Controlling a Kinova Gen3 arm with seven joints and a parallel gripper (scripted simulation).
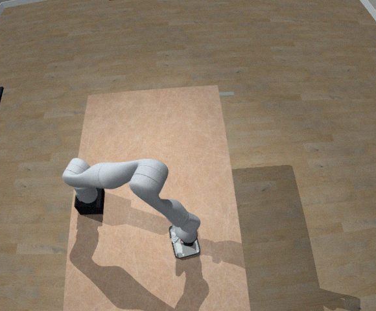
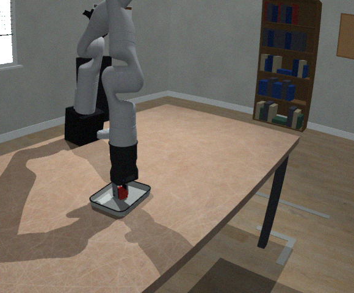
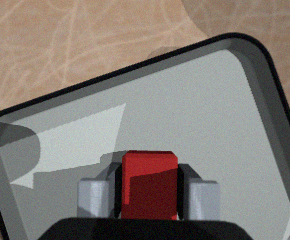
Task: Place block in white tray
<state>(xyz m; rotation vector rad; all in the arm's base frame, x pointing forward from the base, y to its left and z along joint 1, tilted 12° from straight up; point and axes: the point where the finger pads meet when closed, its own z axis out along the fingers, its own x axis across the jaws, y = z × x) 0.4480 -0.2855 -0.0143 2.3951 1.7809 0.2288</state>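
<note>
Right now the red block is 1 cm below my hand. Also, from my hand: white tray (1 cm below).
</note>
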